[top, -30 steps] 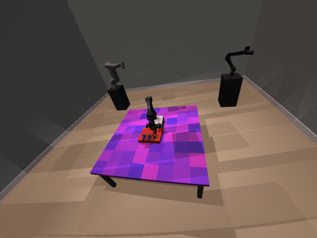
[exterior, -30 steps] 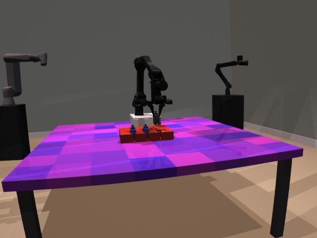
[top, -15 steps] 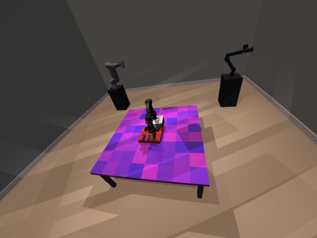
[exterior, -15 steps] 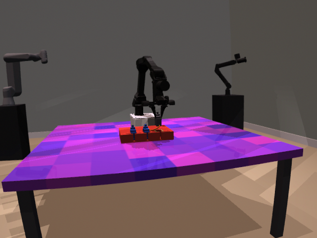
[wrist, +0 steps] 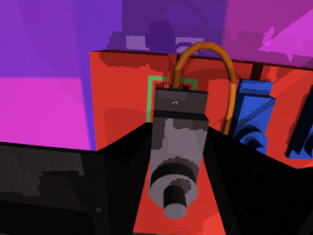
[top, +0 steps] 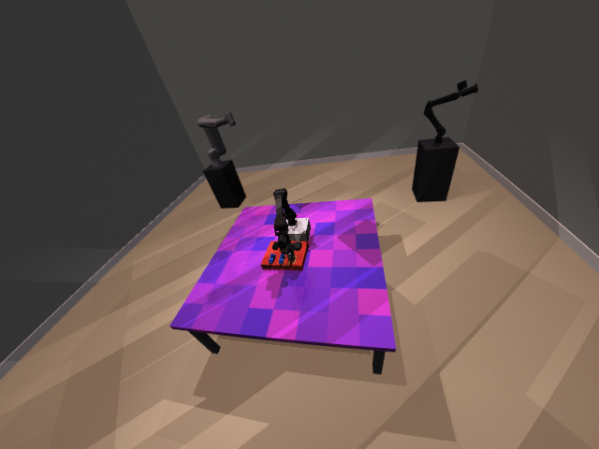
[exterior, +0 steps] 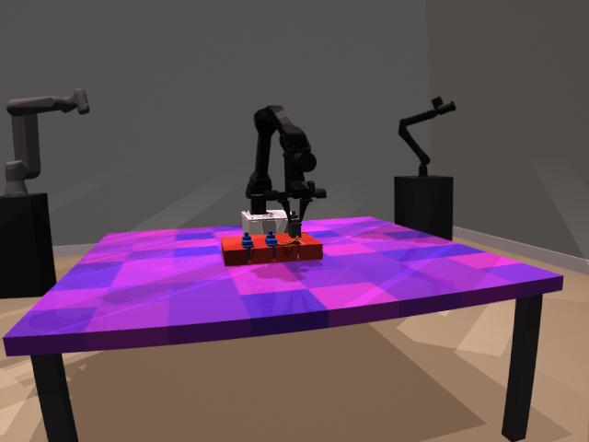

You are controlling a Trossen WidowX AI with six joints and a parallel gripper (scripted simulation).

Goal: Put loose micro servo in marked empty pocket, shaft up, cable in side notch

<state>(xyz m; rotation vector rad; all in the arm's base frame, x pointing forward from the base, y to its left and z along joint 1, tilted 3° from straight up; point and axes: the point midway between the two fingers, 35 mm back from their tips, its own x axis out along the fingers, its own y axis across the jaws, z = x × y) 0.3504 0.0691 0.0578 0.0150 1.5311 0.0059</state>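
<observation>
My gripper tip is now 120 mm past the red deck, 70 mm to the left of it and 90 mm above it.
</observation>
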